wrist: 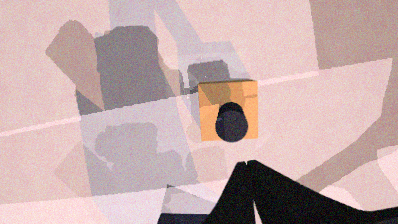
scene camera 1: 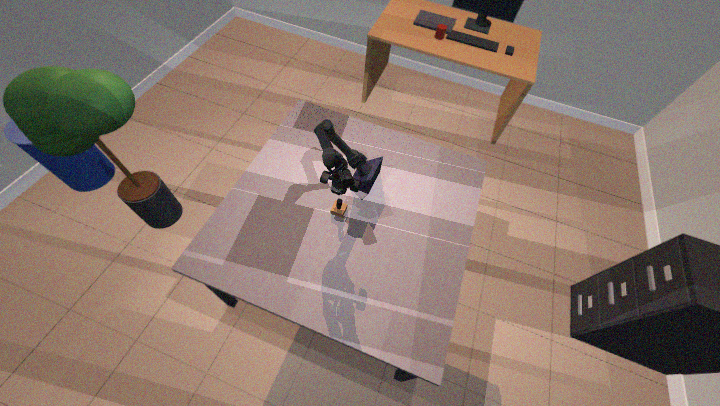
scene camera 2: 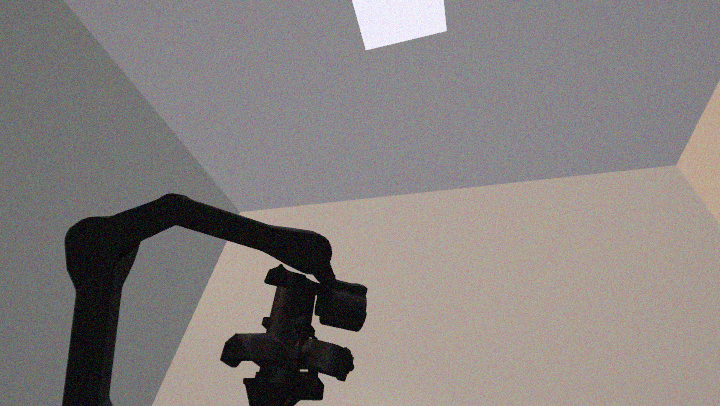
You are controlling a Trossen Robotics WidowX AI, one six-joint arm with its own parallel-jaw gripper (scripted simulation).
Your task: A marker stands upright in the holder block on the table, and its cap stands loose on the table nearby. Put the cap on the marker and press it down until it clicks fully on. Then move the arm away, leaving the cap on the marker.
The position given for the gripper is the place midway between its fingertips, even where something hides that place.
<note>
The gripper [wrist: 246, 169] is shut, with nothing in its grasp. Also in view: a marker cap [wrist: 232, 126].
Scene camera 2 misses the marker cap: it is out of frame.
</note>
